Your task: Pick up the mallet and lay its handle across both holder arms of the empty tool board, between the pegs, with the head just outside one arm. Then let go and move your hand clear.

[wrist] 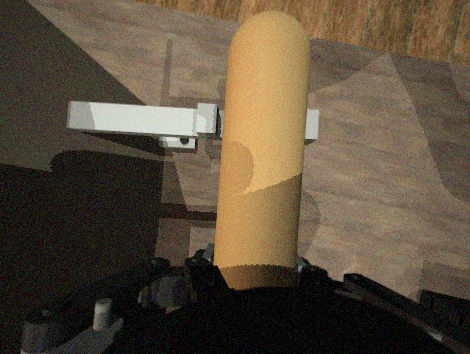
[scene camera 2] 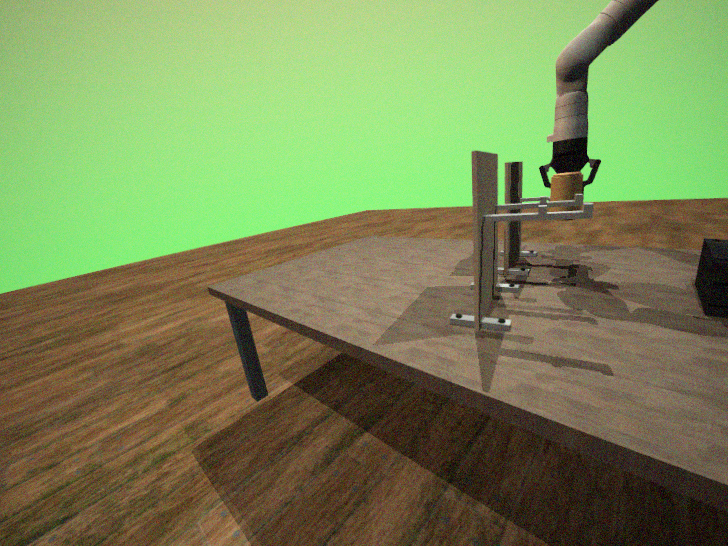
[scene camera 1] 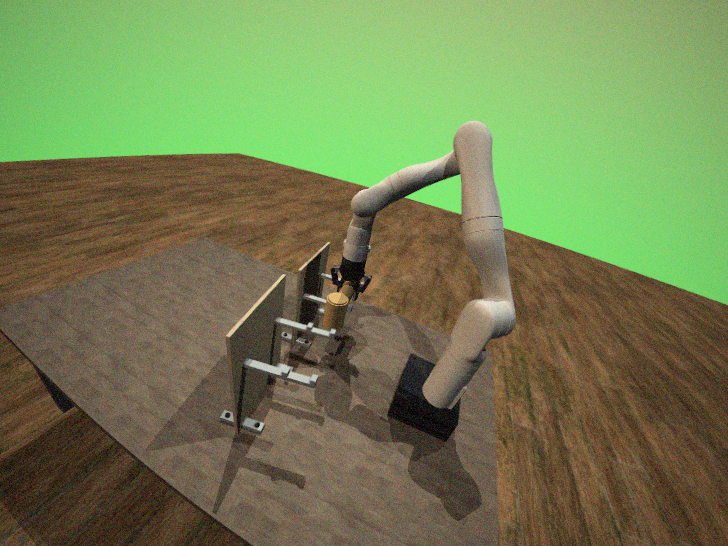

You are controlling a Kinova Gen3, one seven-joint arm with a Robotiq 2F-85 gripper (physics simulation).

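Pixels of known places: arm's base, link origin: (scene camera 1: 437,393).
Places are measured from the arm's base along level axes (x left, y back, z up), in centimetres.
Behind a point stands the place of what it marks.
My gripper (scene camera 1: 351,289) {x -14.7, y -37.2, z 8.7 cm} (scene camera 2: 567,183) (wrist: 250,260) {x -14.7, y -37.2, z 8.7 cm} is shut on the yellow wooden mallet. The mallet's head (scene camera 1: 335,317) {x 1.0, y -34.0, z 12.0 cm} (scene camera 2: 566,191) {x 1.4, y -34.7, z 13.0 cm} faces scene camera 1, on the near side of the far tool board (scene camera 1: 311,276) {x -11.1, y -49.5, z 13.9 cm} (scene camera 2: 513,217). In the wrist view the handle (wrist: 265,130) {x -22.2, y -38.5, z 14.6 cm} runs level away from me and crosses over a pale holder arm (wrist: 135,118) {x -22.4, y -46.7, z 9.7 cm}, between its inner peg (wrist: 207,119) {x -23.1, y -41.8, z 10.9 cm} and its outer end. The far board's nearer arm (scene camera 1: 314,299) {x -6.0, y -44.7, z 9.5 cm} shows beside the head in scene camera 1. Whether the handle touches the arms is hidden.
A second tool board (scene camera 1: 258,340) {x 20.4, y -44.5, z 12.4 cm} (scene camera 2: 485,252) {x 24.0, y -43.7, z 4.2 cm} stands nearer the scene cameras, with two bare pegged arms; the tip of its farther arm (scene camera 1: 294,324) {x 9.9, y -41.6, z 11.7 cm} overlaps the head's lower end in scene camera 1. The black robot base (scene camera 1: 420,405) {x 6.4, y -3.9, z 0.1 cm} (scene camera 2: 714,279) {x 6.7, y -10.7, z -2.5 cm} stands to the right on the table.
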